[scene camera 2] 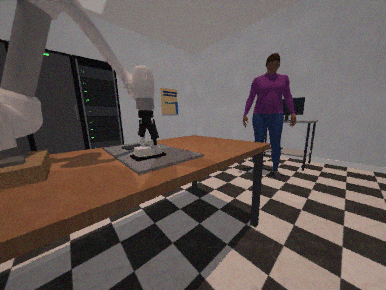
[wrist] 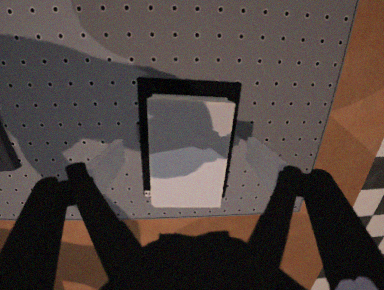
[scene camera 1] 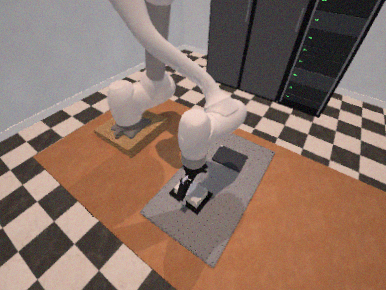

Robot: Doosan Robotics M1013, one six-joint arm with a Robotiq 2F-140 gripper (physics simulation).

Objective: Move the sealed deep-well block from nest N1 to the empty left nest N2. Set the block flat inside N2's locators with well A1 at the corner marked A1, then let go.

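Pixels of known places: gripper, between the fingertips: point(scene camera 2: 148, 149) point(wrist: 186, 149) point(scene camera 1: 192, 190); arm's base, origin of its link: point(scene camera 1: 131, 125).
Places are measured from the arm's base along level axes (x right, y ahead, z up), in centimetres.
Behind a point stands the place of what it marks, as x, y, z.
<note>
The sealed deep-well block point(scene camera 1: 198, 194) @[19.7, 57.7, 0.5] point(scene camera 2: 144, 150) @[22.6, 49.7, -0.3] point(wrist: 187, 172) @[18.6, 52.1, 0.6], pale with a flat top, sits in the black frame of nest N1 point(scene camera 1: 199, 208) @[23.3, 60.5, -3.6] point(scene camera 2: 159, 156) @[25.3, 56.5, -4.5] point(wrist: 187, 86) @[19.4, 60.8, -3.6]. A small white label, too blurred to read, shows at the frame's lower-left corner in the wrist view. My gripper point(scene camera 1: 190, 192) @[18.7, 54.2, -1.1] point(scene camera 2: 148, 141) point(wrist: 186, 149) @[18.7, 54.2, -1.1] is open and low at the block, its pale finger pads on either side with gaps in the wrist view. Nest N2 point(scene camera 1: 230, 158) @[-10.4, 60.8, -3.7] point(wrist: 6, 147) @[-5.0, 55.3, -3.9] is a dark, empty-looking rectangle, partly in view at the wrist view's left edge; its A1 mark cannot be made out.
Both nests are on a grey perforated plate point(scene camera 1: 220, 240) @[30.3, 74.1, -4.8] point(scene camera 2: 182, 155) @[32.8, 66.5, -4.8] point(wrist: 280, 65) @[30.9, 62.6, -4.8] on the orange-brown table point(scene camera 1: 300, 210) @[-0.3, 100.3, -6.1] point(scene camera 2: 220, 145) @[30.4, 108.7, -6.1]. The arm's base stands on a wooden block point(scene camera 1: 131, 147) @[13.9, 13.3, 0.5] point(scene camera 2: 30, 172) @[16.0, 10.3, -1.9]. Dark server cabinets point(scene camera 1: 270, 45) and a person point(scene camera 2: 271, 95) are beyond the table.
</note>
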